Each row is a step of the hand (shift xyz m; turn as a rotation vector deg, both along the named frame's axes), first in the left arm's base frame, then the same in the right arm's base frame.
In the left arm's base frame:
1: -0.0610 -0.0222 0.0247 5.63 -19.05 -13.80
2: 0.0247 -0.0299 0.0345 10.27 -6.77 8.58
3: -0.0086 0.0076 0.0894 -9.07 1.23 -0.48
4: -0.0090 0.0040 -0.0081 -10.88 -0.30 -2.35
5: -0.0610 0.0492 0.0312 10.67 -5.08 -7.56
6: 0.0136 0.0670 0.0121 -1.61 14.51 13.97
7: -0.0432 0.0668 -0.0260 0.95 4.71 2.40
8: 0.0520 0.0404 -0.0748 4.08 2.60 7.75
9: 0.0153 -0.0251 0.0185 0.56 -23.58 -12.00
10: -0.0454 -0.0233 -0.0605 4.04 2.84 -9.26
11: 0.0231 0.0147 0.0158 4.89 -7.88 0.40
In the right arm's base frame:
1: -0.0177 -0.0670 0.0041 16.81 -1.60 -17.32
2: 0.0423 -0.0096 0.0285 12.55 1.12 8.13
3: -0.0015 -0.0327 0.0840 -6.62 -6.04 -1.94
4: -0.0096 -0.0019 -0.0082 -6.75 -7.63 -4.51
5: -0.0726 -0.0296 0.0311 9.73 7.85 -6.37
6: -0.0424 0.0434 0.0337 -10.77 2.08 16.97
7: -0.0815 0.0131 -0.0136 -2.82 2.52 3.82
8: -0.0075 0.0873 -0.0474 1.34 1.90 8.83
9: 0.0310 -0.0086 0.0131 17.40 -8.58 -18.00
10: -0.0165 -0.0268 -0.0726 -0.72 7.79 -6.99
11: 0.0046 0.0203 0.0238 9.20 -0.80 -0.93

